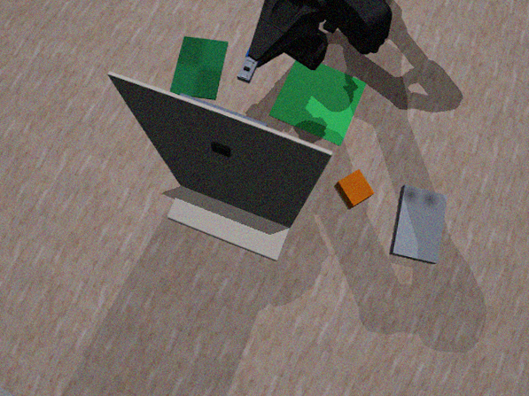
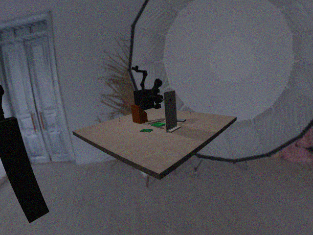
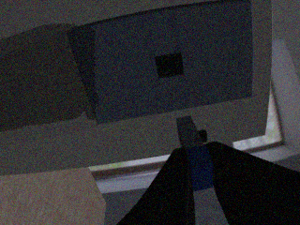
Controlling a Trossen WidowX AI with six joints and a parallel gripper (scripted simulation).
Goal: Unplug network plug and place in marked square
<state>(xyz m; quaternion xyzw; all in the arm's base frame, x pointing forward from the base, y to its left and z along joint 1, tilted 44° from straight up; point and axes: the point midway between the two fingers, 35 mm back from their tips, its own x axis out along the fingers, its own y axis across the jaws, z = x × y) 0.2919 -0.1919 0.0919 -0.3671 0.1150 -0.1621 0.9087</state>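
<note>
My gripper tip is 27 cm above the bright green marked square, 12 cm past it and 7 cm to the right of it. The rest, counted from my gripper tip: upright dark panel (11 cm below, 9 cm ahead); then orange block (26 cm below, 16 cm to the left, 1 cm ahead); then network plug (1 cm ahead).
</note>
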